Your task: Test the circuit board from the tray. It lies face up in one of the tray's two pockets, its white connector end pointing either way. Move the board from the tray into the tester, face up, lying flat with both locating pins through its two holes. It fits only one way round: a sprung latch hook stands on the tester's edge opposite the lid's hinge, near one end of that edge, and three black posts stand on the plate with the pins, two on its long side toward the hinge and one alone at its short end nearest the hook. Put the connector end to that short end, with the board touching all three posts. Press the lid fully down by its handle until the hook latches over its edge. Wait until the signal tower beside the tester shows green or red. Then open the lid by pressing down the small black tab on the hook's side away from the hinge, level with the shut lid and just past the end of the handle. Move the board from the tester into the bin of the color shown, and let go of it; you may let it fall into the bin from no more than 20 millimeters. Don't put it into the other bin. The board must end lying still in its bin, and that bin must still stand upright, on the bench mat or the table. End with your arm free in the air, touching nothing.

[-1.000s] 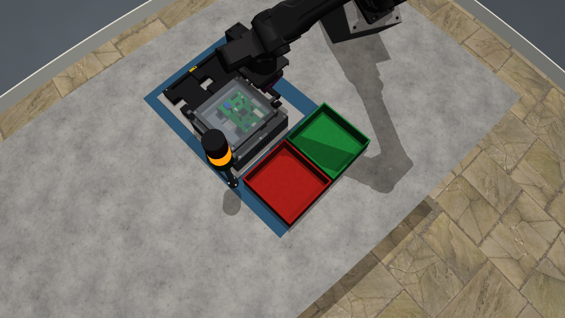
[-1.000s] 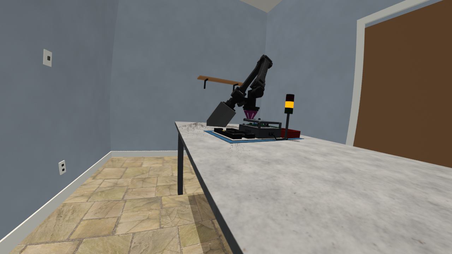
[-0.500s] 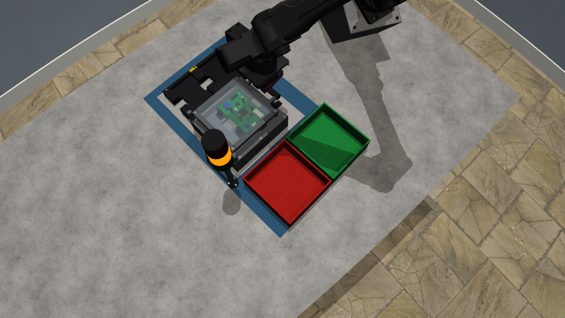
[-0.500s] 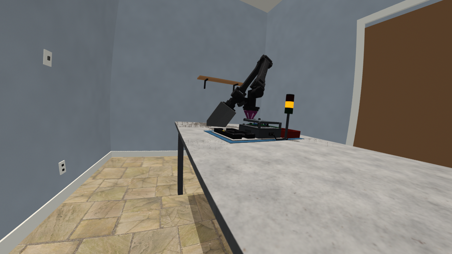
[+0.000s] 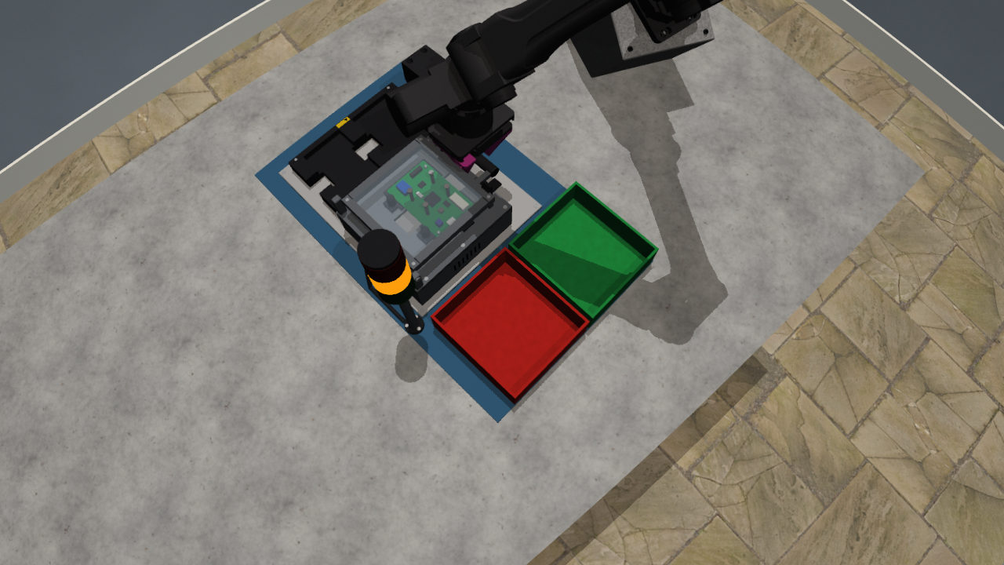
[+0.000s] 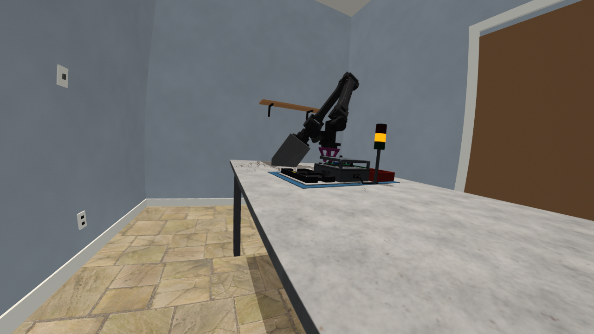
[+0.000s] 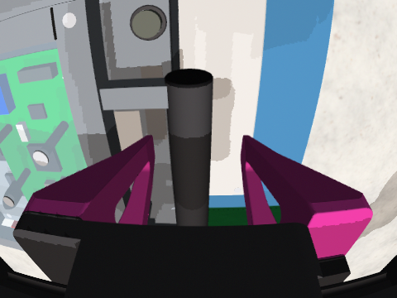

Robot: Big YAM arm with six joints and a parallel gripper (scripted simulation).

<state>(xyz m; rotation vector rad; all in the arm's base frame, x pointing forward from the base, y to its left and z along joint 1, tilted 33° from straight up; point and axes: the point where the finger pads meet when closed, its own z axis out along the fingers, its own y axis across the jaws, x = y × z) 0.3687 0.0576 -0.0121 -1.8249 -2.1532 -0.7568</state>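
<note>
The latch hook lies 10 mm ahead of my hand, 60 mm to the left of it and 20 mm above it. Also, from my hand: clear lid 90 mm ahead, 20 mm to the left, 20 mm above; tester plate 90 mm ahead, 30 mm to the left, 10 mm below; green circuit board 80 mm ahead, 20 mm to the left.
</note>
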